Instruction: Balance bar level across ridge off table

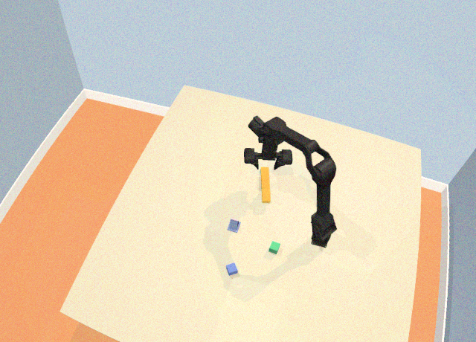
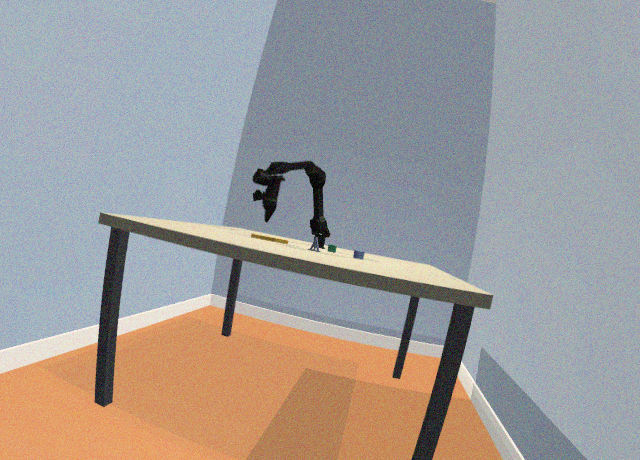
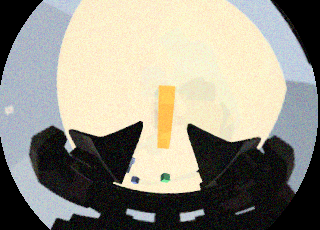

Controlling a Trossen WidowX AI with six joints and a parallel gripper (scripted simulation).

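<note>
My gripper tip is 70 mm above the bar, 30 mm to the right of it and 10 mm past it. Also, from my gripper tip: green cube 300 mm to the left, 120 mm behind, 60 mm below; then blue cube 430 mm to the left, 60 mm below.
</note>
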